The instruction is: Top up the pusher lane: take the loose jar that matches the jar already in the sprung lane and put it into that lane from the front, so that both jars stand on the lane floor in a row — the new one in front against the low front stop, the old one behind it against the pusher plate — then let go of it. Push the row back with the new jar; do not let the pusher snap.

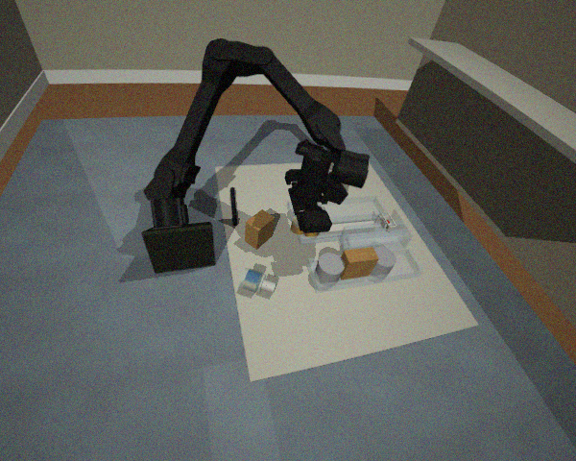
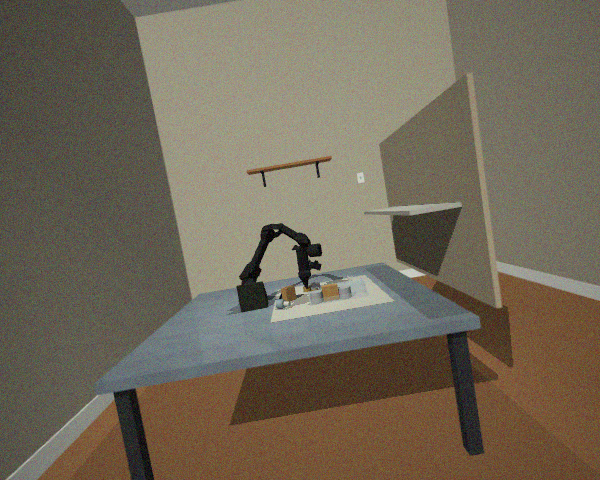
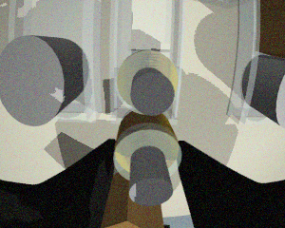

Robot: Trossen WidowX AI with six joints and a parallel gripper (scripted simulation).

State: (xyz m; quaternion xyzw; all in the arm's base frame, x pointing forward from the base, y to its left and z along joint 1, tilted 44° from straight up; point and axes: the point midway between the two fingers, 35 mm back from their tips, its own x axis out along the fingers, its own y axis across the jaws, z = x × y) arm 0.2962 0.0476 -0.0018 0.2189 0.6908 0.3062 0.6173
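My gripper tip is 180 mm short of the clear sprung lane, 30 mm above it and 10 mm to the left of it. Also, from my gripper tip: red mark 230 mm ahead, 20 mm to the right, 20 mm above; then black post 160 mm behind, 120 mm to the left, 50 mm below.
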